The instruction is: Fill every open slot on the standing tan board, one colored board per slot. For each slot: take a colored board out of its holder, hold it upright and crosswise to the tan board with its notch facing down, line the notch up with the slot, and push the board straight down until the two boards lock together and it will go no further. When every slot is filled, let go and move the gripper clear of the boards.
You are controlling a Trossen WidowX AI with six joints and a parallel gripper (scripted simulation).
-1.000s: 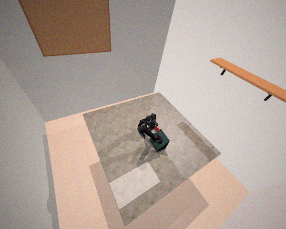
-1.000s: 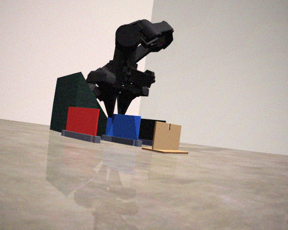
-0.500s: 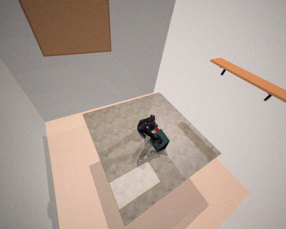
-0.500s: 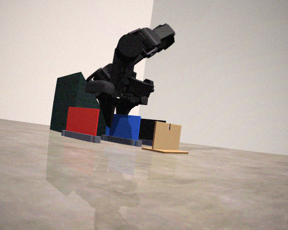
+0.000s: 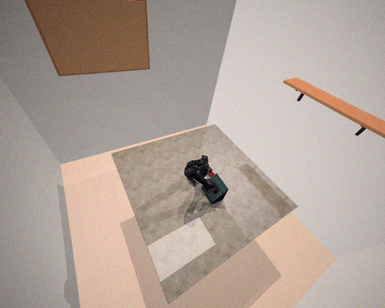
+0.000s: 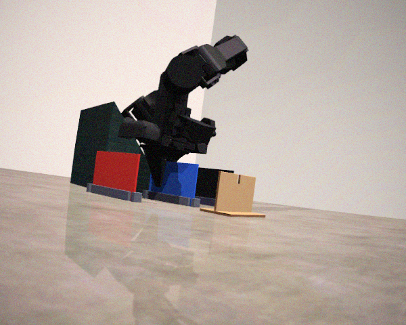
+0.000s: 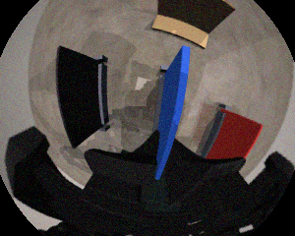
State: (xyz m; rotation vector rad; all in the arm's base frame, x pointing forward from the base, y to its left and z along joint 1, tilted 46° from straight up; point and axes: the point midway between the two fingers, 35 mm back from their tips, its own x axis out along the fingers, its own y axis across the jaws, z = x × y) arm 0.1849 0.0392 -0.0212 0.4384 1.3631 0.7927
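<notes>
My gripper tip is now 160 mm short of the tan board and 20 mm to the right of it. Also, from my gripper tip: red board: 20 mm ahead, 100 mm to the right; then black board: 20 mm ahead, 100 mm to the left; then blue board: 20 mm ahead, 10 mm to the left.
</notes>
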